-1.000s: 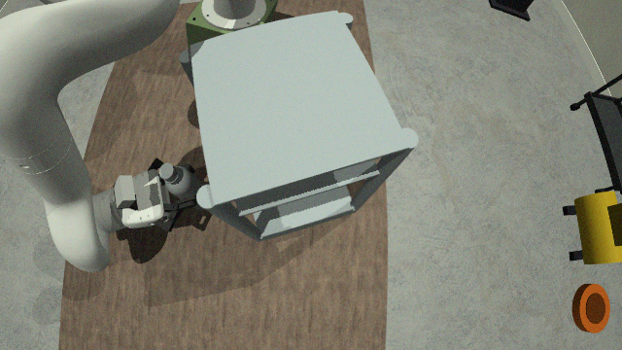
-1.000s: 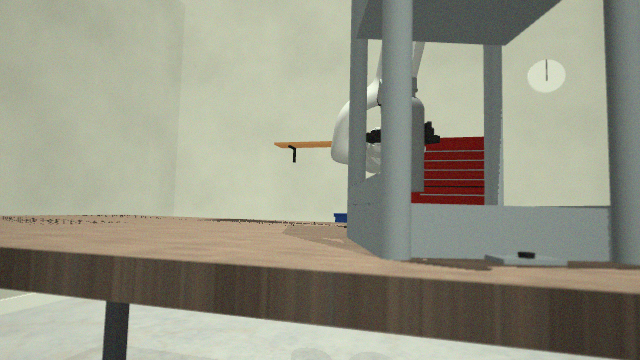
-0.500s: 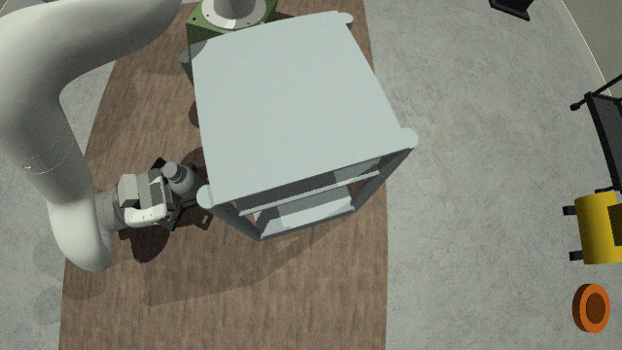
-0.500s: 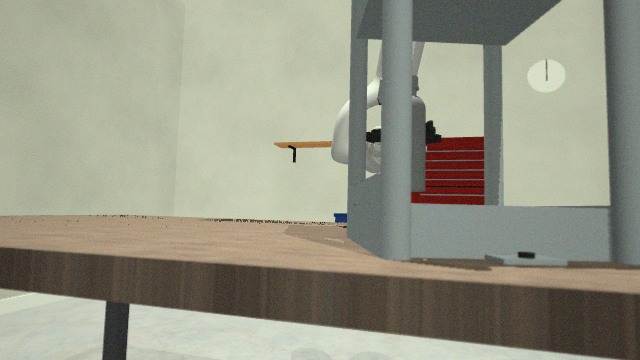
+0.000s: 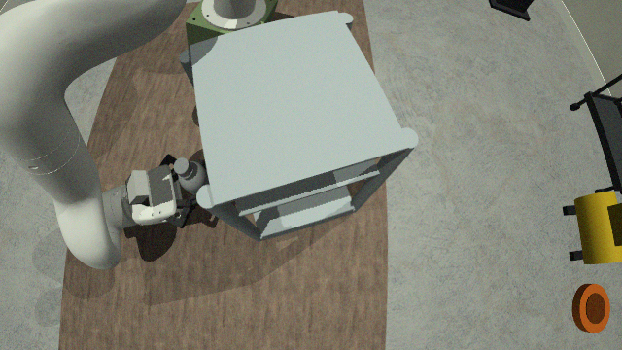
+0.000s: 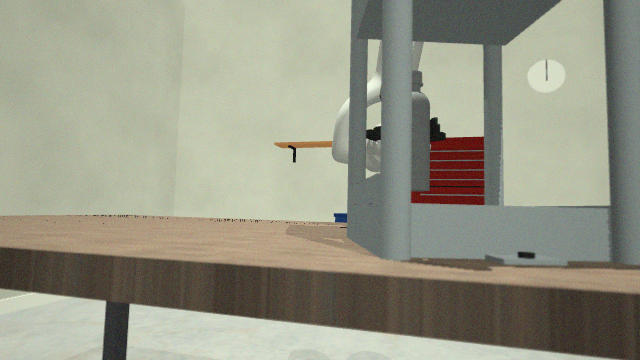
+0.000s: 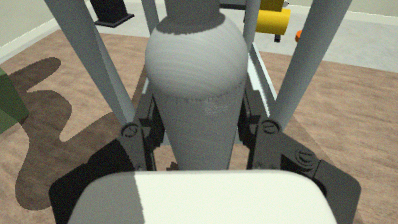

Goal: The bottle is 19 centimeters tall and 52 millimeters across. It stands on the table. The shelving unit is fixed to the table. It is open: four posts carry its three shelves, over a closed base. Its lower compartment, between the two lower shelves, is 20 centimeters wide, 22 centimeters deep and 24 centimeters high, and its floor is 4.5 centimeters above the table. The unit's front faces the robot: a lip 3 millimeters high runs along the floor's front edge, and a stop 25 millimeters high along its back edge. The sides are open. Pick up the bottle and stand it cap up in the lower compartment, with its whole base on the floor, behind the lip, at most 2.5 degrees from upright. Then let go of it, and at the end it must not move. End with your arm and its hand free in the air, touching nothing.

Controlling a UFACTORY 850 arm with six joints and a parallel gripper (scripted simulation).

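My gripper is now 8 cm past the grey shelving unit, 16 cm to the right of it and 2 cm below it. Also, from my hand: grey bottle: 3 cm above.
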